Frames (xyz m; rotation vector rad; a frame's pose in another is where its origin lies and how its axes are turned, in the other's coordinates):
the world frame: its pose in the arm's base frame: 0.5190 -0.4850 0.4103 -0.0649 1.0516 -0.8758
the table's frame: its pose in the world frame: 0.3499 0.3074 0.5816 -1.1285 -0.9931 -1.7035
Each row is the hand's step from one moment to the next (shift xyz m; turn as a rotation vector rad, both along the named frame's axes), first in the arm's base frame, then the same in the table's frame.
Working: the arm's base frame: its pose in the table's frame: -1.1583 -0.6220 -0.6175 2.3439 -0.1634 1.2828

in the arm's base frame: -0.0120 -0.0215 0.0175 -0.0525 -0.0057 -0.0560
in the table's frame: 0.0135 0.0099 -0.0251 -0.0705 0.0242 -0.0194
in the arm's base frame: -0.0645 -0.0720 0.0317 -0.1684 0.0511 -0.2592
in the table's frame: 0.0111 0.0423 -0.0918 -0.3090 0.0516 -0.0022
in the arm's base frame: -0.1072 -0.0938 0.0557 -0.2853 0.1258 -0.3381
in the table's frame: 0.0126 0.0461 -0.1453 -0.4584 0.0074 -0.0369
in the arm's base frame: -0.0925 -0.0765 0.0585 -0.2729 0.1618 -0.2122
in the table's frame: 0.0174 0.0312 -0.1287 -0.3662 -0.0795 -0.0724
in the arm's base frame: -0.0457 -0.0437 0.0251 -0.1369 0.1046 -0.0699
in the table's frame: 0.0076 0.0223 -0.0638 -0.1631 -0.0770 -0.0452
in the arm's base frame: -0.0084 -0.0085 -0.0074 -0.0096 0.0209 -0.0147
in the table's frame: -0.0077 0.0099 -0.0064 -0.0232 -0.0130 0.0059
